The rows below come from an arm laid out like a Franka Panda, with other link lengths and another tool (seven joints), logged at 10 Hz.
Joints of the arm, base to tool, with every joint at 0 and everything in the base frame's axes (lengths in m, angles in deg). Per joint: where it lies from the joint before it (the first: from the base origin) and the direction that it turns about. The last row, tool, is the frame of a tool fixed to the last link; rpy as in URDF.
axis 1: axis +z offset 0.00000 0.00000 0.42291
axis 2: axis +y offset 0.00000 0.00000 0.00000
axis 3: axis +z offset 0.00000 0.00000 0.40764
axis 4: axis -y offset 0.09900 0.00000 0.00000
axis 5: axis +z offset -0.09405 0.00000 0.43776
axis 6: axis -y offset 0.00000 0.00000 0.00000
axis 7: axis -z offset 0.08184 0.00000 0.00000
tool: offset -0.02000 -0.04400 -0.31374 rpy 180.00 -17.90 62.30
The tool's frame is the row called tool.
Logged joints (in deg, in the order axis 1, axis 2, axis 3, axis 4, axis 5, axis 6, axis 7), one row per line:
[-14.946 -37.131 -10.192 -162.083 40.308 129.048 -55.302]
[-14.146 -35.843 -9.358 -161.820 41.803 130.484 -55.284]
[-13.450 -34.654 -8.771 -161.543 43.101 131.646 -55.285]
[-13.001 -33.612 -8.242 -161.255 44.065 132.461 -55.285]
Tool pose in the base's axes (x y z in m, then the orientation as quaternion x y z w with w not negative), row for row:
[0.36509 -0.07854 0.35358 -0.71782 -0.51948 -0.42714 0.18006]
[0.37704 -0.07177 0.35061 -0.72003 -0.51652 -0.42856 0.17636]
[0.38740 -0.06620 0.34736 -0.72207 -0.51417 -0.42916 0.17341]
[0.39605 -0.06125 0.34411 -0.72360 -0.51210 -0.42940 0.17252]
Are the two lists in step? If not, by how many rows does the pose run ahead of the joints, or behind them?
The pose runs 2 rows behind the joints: the pose in row i belongs to the joints in row i - 2.
